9 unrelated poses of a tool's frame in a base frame.
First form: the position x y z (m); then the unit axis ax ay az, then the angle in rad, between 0 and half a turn.
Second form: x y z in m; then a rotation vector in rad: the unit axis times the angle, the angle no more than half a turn. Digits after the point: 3 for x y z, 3 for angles.
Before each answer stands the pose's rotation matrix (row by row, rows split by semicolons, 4 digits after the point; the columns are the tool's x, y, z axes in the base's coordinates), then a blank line. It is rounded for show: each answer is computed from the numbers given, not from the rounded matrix.
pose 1, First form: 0.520 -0.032 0.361 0.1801 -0.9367 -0.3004 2.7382
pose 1, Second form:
-0.8575 -0.2059 -0.4715; -0.4417 0.7645 0.4694; 0.2638 0.6108 -0.7465

0.520 -0.032 0.361 0.493 -2.565 -0.823
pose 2, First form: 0.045 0.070 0.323 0.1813 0.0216 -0.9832 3.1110
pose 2, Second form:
-0.9338 0.0379 -0.3558; -0.0222 -0.9986 -0.0480; -0.3571 -0.0369 0.9333

0.045 0.070 0.323 0.564 0.067 -3.059
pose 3, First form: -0.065 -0.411 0.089 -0.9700 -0.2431 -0.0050 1.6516
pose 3, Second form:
0.9361 0.2598 -0.2371; 0.2499 -0.0168 0.9681; 0.2475 -0.9655 -0.0807

-0.065 -0.411 0.089 -1.602 -0.401 -0.008
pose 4, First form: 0.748 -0.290 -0.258 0.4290 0.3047 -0.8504 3.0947
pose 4, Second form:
-0.6310 0.3011 -0.7149; 0.2214 -0.8133 -0.5380; -0.7435 -0.4978 0.4466

0.748 -0.290 -0.258 1.328 0.943 -2.632
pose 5, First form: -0.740 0.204 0.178 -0.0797 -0.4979 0.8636 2.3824
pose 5, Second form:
-0.7144 -0.5260 -0.4615; 0.6629 -0.2977 -0.6870; 0.2240 -0.7967 0.5613

-0.740 0.204 0.178 -0.190 -1.186 2.057
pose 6, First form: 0.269 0.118 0.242 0.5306 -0.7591 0.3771 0.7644
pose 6, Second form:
0.8001 -0.3731 -0.4697; 0.1489 0.8821 -0.4469; 0.5810 0.2876 0.7614

0.269 0.118 0.242 0.406 -0.580 0.288
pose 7, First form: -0.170 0.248 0.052 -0.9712 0.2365 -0.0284 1.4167
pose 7, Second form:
0.9520 -0.1664 0.2571; -0.2225 0.2008 0.9540; -0.2104 -0.9654 0.1542

-0.170 0.248 0.052 -1.376 0.335 -0.040
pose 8, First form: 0.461 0.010 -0.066 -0.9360 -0.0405 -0.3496 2.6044
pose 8, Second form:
0.7697 0.2494 0.5877; -0.1084 -0.8561 0.5053; 0.6291 -0.4527 -0.6319

0.461 0.010 -0.066 -2.438 -0.105 -0.911
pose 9, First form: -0.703 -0.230 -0.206 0.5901 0.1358 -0.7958 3.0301
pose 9, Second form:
-0.2995 0.2483 -0.9212; 0.0712 -0.9570 -0.2811; -0.9514 -0.1498 0.2689

-0.703 -0.230 -0.206 1.788 0.411 -2.411
